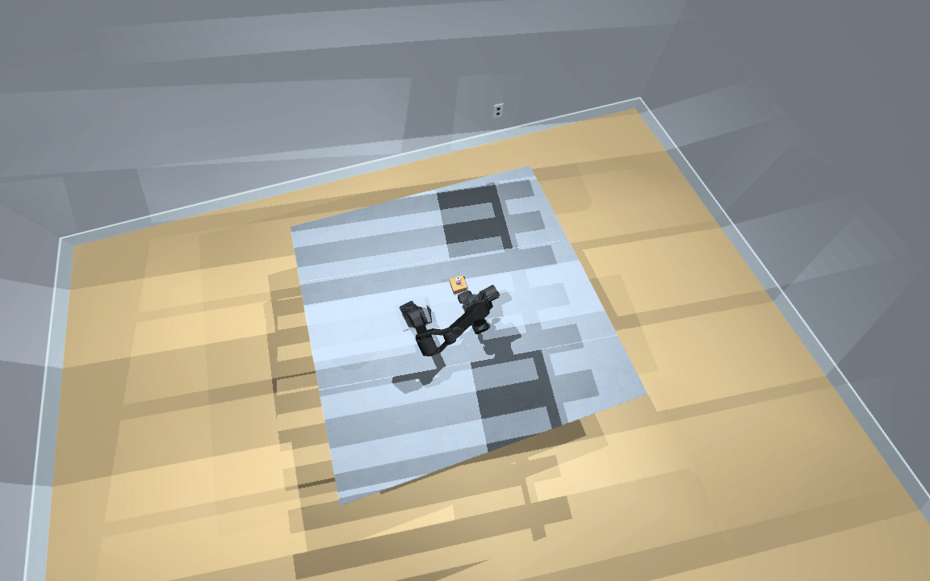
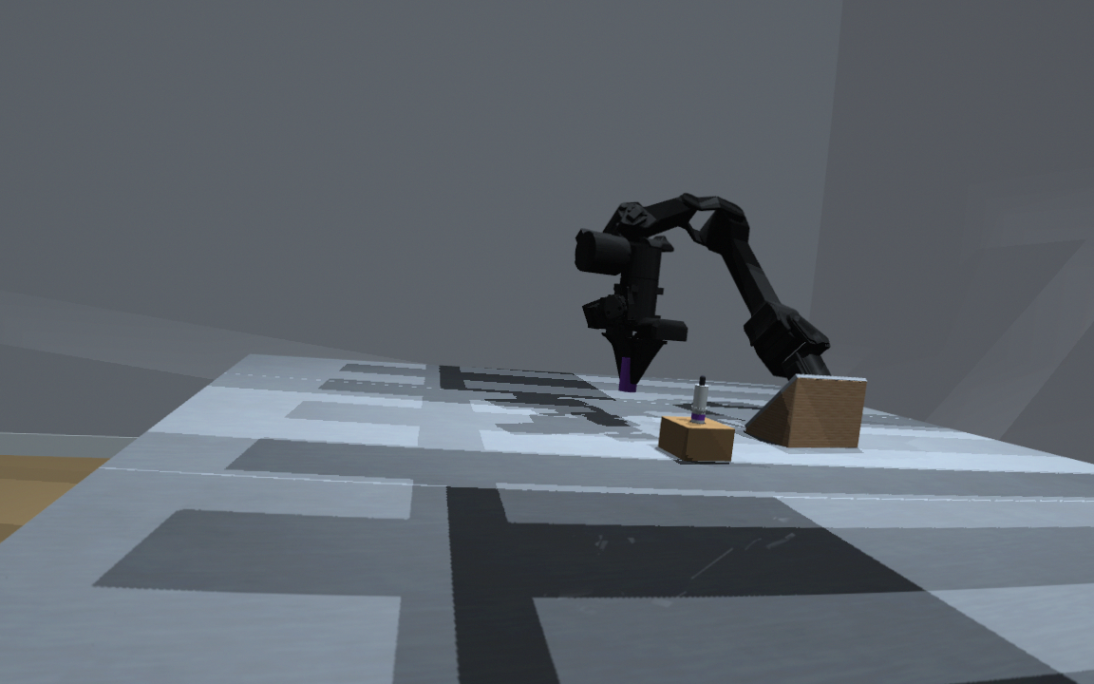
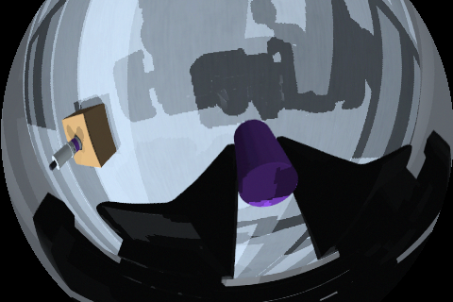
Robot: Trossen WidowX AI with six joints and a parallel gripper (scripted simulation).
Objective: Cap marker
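My gripper tip is now 190 mm to the right of the brown holder block, 40 mm above it and 30 mm short of it. Also, from my gripper tip: purple cap (10 mm above).
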